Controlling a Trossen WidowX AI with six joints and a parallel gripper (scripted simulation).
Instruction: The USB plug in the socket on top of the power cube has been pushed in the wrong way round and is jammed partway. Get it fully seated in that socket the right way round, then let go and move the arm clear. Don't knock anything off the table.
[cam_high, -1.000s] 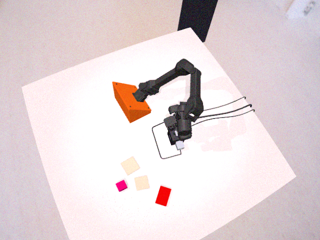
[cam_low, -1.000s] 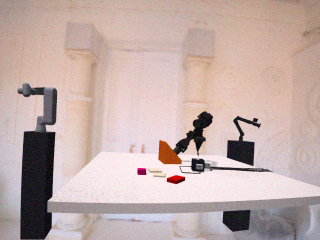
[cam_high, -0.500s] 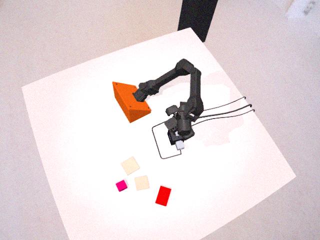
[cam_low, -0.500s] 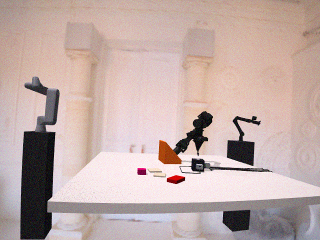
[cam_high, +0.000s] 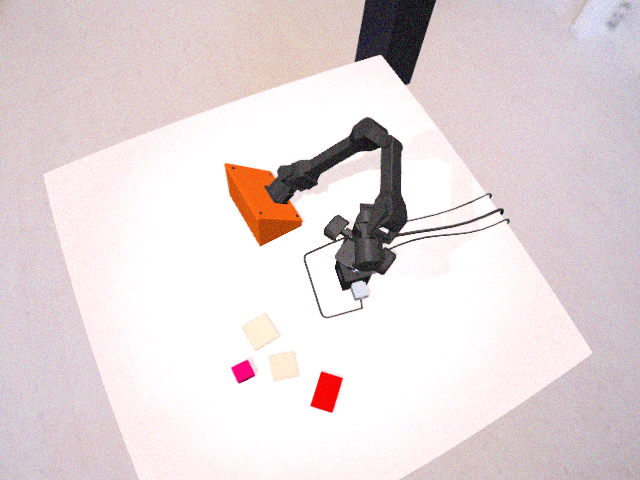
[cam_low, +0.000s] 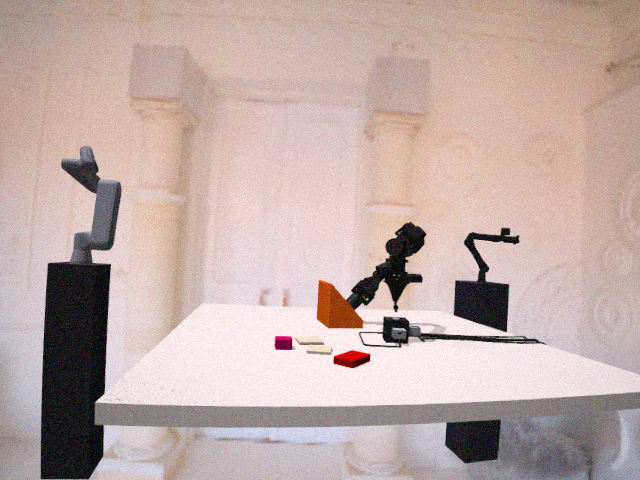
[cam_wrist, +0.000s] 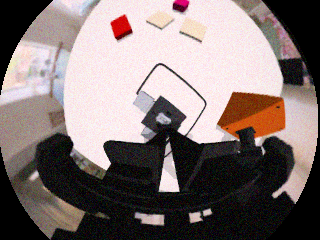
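The USB plug is 2 cm below my gripper tip. The rest, counted from my gripper tip: red block: 25 cm ahead, 23 cm to the right, 12 cm below; then magenta block: 39 cm to the right, 12 cm below, 10 cm ahead.
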